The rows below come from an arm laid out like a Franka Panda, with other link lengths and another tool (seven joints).
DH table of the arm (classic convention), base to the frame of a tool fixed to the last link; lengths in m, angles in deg. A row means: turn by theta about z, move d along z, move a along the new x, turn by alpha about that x. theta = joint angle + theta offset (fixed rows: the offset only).
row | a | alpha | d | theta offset
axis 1 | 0 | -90 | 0.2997 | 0
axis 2 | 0 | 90 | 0 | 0
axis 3 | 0.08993 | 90 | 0.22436 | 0
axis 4 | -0.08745 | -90 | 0 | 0
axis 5 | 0 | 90 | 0.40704 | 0
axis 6 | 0.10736 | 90 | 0 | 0
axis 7 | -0.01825 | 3.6 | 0.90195 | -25.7
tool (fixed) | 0 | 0 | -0.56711 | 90
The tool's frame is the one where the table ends.
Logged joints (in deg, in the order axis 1, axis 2, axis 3, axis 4, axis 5, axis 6, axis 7), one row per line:
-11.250 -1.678 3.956 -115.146 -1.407 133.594 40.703
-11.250 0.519 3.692 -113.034 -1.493 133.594 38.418
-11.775 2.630 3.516 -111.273 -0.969 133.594 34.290
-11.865 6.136 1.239 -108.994 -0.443 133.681 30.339
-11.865 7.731 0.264 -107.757 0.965 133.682 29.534
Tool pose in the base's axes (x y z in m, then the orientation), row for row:
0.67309 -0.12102 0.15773 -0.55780 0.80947 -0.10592 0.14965
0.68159 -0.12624 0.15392 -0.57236 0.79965 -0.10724 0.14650
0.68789 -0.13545 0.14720 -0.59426 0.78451 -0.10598 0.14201
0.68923 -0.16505 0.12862 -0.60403 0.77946 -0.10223 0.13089
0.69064 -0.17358 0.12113 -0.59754 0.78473 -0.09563 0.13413
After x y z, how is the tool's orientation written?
As a quaternion, x y z w.
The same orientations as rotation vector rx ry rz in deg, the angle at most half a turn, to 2 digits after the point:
-91.84 133.27 -17.44
-94.40 131.89 -17.69
-98.26 129.72 -17.52
-100.50 129.69 -17.01
-99.24 130.33 -15.88

